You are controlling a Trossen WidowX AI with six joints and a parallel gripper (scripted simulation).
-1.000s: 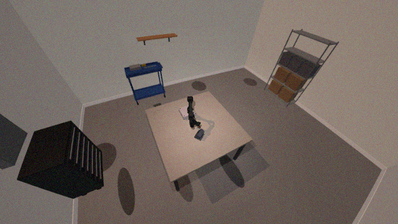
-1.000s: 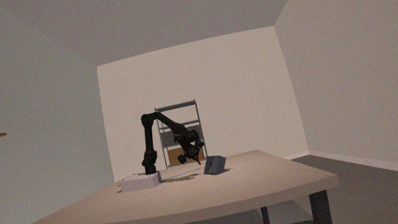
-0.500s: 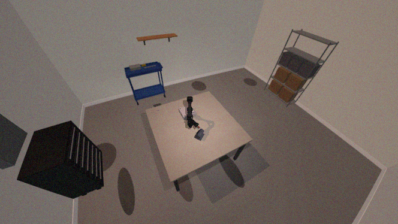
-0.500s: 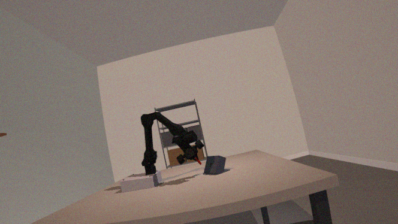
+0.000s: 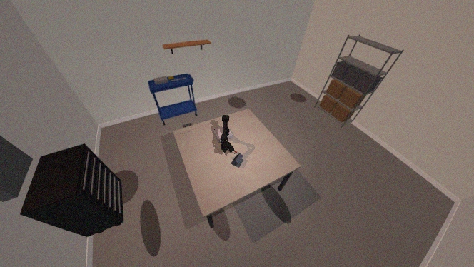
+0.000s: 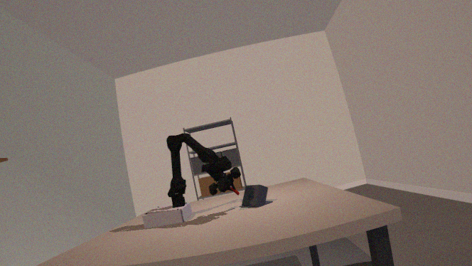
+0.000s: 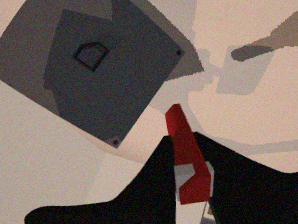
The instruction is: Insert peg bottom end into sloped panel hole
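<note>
Right now the grey sloped panel is 10 cm ahead of my gripper tip, 6 cm below it and 3 cm to the right of it. Round my gripper tip: red peg 1 cm to the right, 1 cm behind, 1 cm above.
</note>
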